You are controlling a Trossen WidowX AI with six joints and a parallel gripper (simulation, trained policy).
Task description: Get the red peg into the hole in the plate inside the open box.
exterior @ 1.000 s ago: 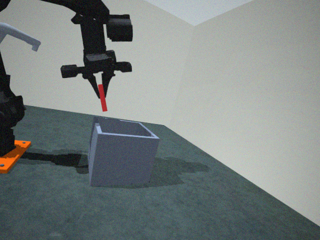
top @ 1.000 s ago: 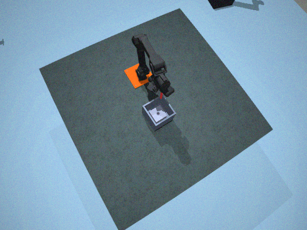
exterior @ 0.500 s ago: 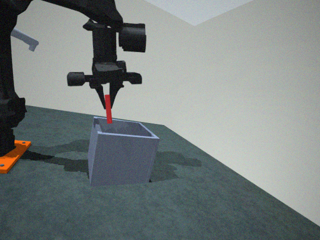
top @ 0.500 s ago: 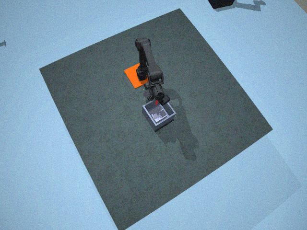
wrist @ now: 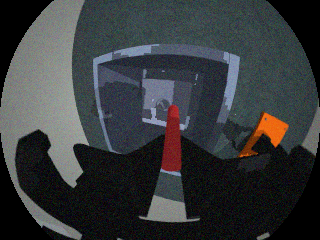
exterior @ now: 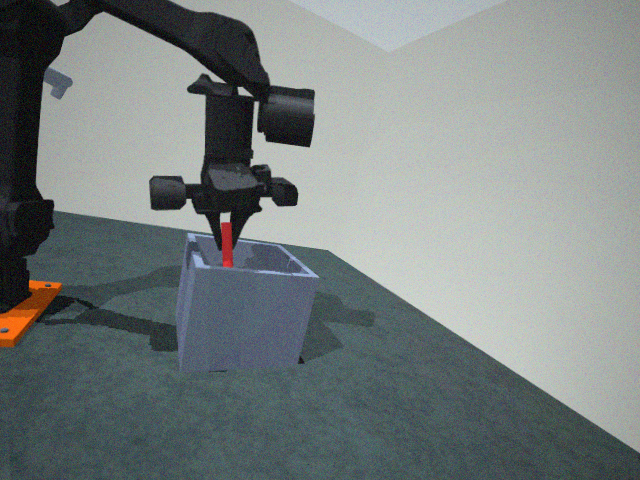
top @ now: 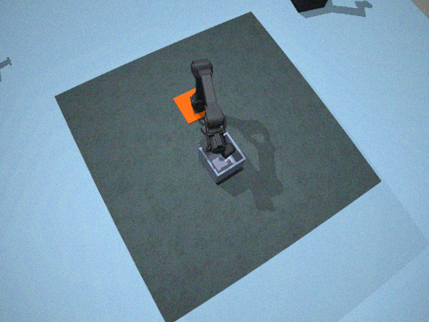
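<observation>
The grey plate is 3 cm ahead of my gripper tip and 9 cm below it. Round my gripper tip: red peg: 1 cm to the right.
</observation>
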